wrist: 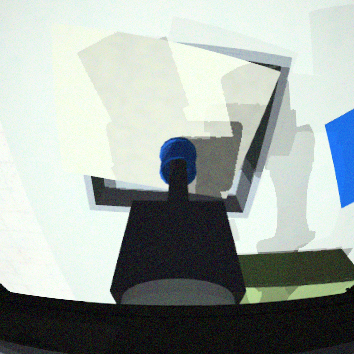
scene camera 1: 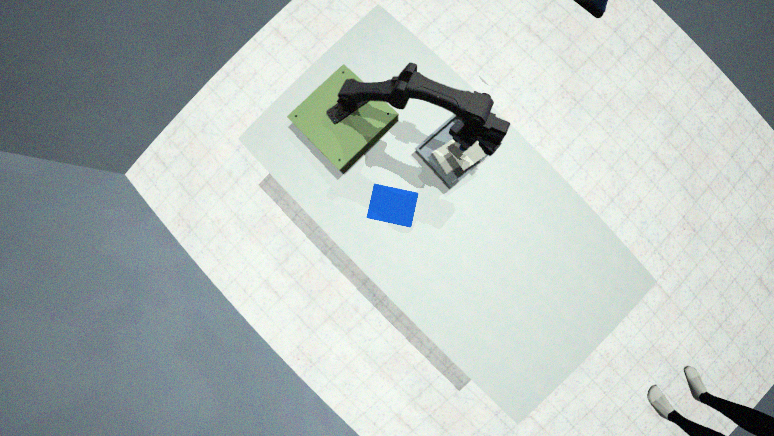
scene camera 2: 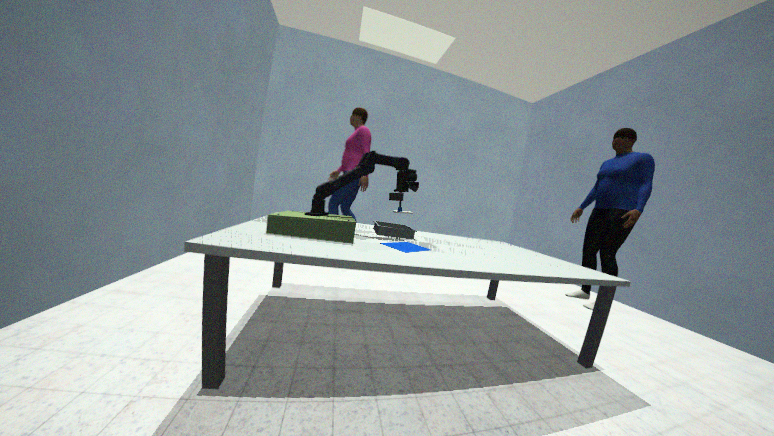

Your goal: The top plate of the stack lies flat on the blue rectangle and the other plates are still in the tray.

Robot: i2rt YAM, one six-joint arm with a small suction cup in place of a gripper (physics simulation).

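Pixels of known places: end effector, tool point: (wrist: 177, 147) (scene camera 1: 462, 148) (scene camera 2: 399, 213); arm's base, origin of the base link: (scene camera 1: 350, 105) (scene camera 2: 317, 214).
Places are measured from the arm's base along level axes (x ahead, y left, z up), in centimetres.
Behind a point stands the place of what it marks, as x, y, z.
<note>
My suction cup (wrist: 177, 159) @(43.1, 24.9, 5.7) (scene camera 2: 399, 208) hangs above the grey tray (scene camera 1: 427, 147) @(32.6, 17.1, -7.0) (scene camera 2: 394, 229) @(40.2, 13.4, -3.2) (wrist: 105, 194) @(29.3, 34.2, -5.0) and is shut on the top plate (wrist: 140, 88) @(47.4, 28.2, 7.2) (scene camera 1: 477, 152) @(47.7, 27.9, 7.2) (scene camera 2: 403, 212) @(45.1, 23.5, 6.6). The plate is cream, thin and square. It hangs level above the tray, and in the wrist view it reaches past the tray's rim. The other plates (scene camera 1: 447, 161) @(42.8, 20.0, -5.3) lie inside the tray, partly in shadow. The blue rectangle (scene camera 1: 392, 204) @(44.0, -9.8, -7.2) (scene camera 2: 404, 246) @(43.3, -10.4, -7.2) (wrist: 342, 158) @(41.9, -4.5, -7.2) lies flat on the table in front of the tray, with nothing on it.
The arm stands on a green base block (scene camera 1: 324, 130) @(2.8, -14.9, 0.6) (scene camera 2: 311, 226) @(3.7, -22.1, -2.5) (wrist: 298, 270) @(18.4, -5.1, -2.2) beside the tray. The pale table (scene camera 1: 514, 271) @(98.4, 16.4, -7.2) stretches on past the rectangle. A person in pink (scene camera 2: 354, 154) walks behind the table. A person in blue (scene camera 2: 617, 200) stands at its right end.
</note>
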